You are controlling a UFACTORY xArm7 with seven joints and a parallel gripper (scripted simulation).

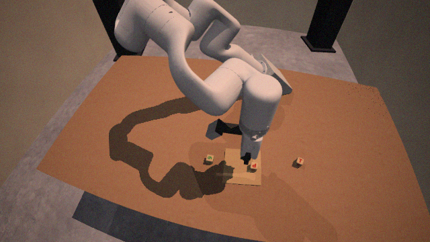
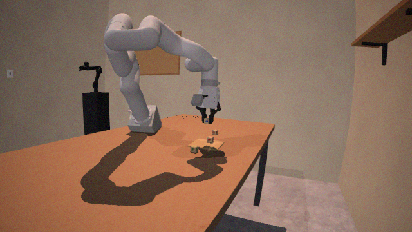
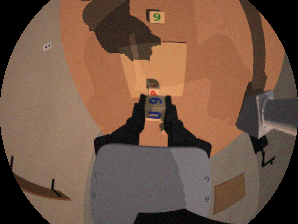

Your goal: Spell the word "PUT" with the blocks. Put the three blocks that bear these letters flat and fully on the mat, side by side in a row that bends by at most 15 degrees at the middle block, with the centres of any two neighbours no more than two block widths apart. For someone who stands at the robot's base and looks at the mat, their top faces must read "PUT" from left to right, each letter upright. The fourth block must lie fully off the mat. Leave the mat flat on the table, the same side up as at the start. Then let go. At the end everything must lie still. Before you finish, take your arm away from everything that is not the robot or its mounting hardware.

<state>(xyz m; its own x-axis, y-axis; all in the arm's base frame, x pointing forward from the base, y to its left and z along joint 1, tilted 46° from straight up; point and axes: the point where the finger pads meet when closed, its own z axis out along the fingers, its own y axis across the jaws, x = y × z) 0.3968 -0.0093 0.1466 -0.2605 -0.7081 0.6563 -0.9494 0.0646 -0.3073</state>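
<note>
My hand is 12 cm above the tan mat. Also, from my hand: T block (22 cm to the left, 11 cm below, 1 cm ahead); then P block (11 cm below, 4 cm to the left, 1 cm ahead).
</note>
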